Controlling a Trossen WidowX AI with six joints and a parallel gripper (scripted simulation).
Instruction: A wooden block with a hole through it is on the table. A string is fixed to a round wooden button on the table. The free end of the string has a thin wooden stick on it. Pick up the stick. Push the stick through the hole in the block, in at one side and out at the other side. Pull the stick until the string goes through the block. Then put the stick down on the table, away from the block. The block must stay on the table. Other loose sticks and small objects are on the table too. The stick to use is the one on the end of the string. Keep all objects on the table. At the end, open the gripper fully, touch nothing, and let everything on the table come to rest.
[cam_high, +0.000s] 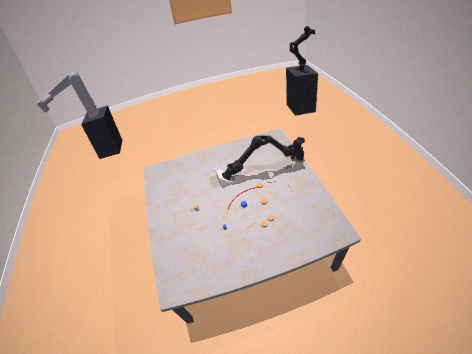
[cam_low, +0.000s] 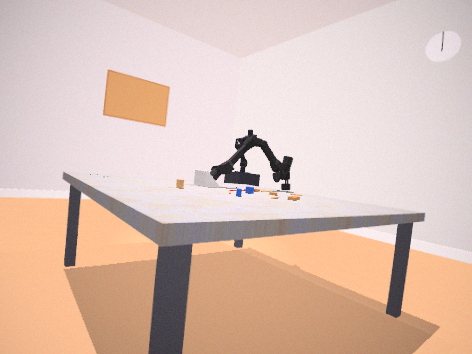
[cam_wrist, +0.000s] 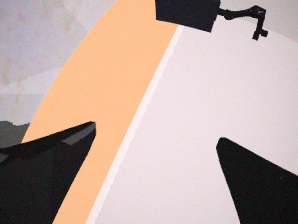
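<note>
My gripper tip is 61 cm to the left of the blue block, 39 cm short of it and 6 cm above it. From my gripper tip the other things lie so: round wooden button: 46 cm to the right, 24 cm ahead, 6 cm below; then wooden block: 94 cm to the right, 32 cm ahead, 5 cm below; then short stick: 39 cm to the right, 23 cm ahead, 7 cm below.
</note>
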